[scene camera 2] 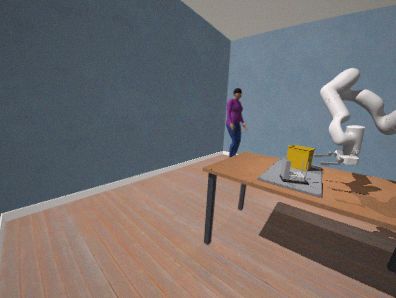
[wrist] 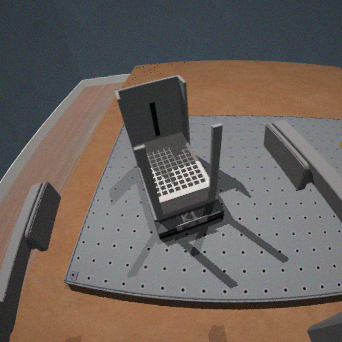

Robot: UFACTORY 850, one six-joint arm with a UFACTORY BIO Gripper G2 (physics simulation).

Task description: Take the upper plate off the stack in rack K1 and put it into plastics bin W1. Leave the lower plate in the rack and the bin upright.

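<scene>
There is a tall grey panel (wrist: 135, 99) in what I can see. And with the panel in view, I can see my own gripper (wrist: 154, 160) too.
</scene>
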